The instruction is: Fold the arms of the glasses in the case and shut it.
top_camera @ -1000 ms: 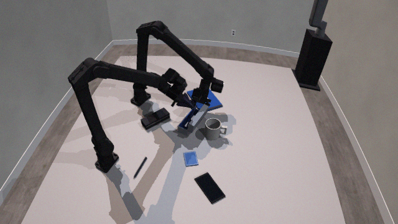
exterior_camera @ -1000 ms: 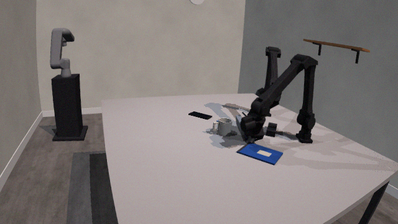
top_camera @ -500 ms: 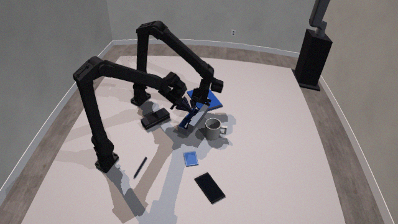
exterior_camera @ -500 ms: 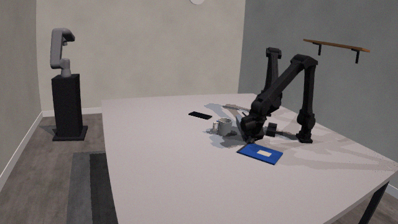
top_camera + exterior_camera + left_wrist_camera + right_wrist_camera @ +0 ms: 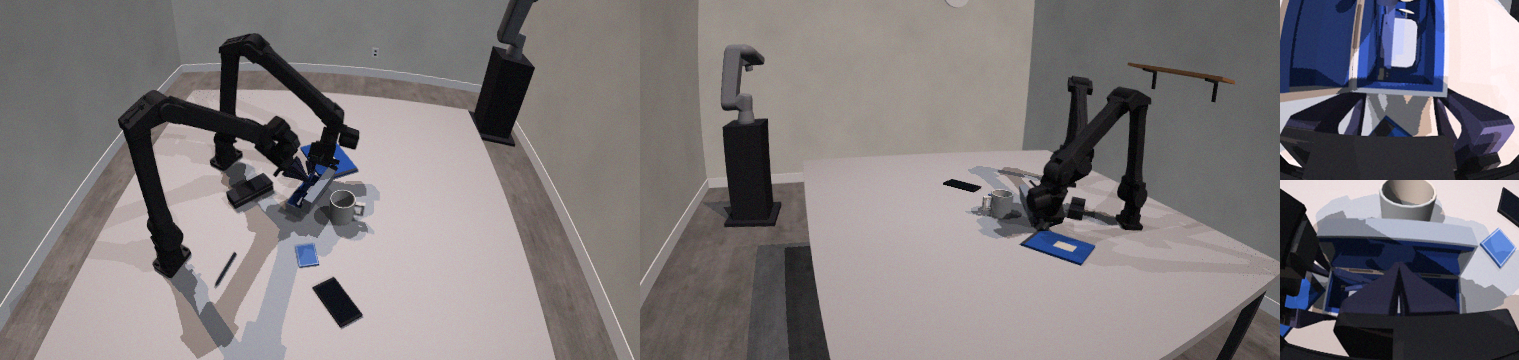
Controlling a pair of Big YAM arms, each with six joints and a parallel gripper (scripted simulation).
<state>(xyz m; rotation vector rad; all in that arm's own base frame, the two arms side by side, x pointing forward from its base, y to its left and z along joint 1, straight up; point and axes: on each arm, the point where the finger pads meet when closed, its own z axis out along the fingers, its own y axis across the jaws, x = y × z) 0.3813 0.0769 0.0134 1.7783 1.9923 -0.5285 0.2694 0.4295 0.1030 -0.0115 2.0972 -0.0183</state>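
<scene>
Now: right hand 3 cm short of the glasses case and 6 cm above it. Also, from my right hand: grey mug (13 cm ahead, 4 cm to the right, 7 cm below); black box (20 cm behind, 1 cm to the right, 8 cm below); small blue notepad (5 cm ahead, 22 cm to the right, 10 cm below).
</scene>
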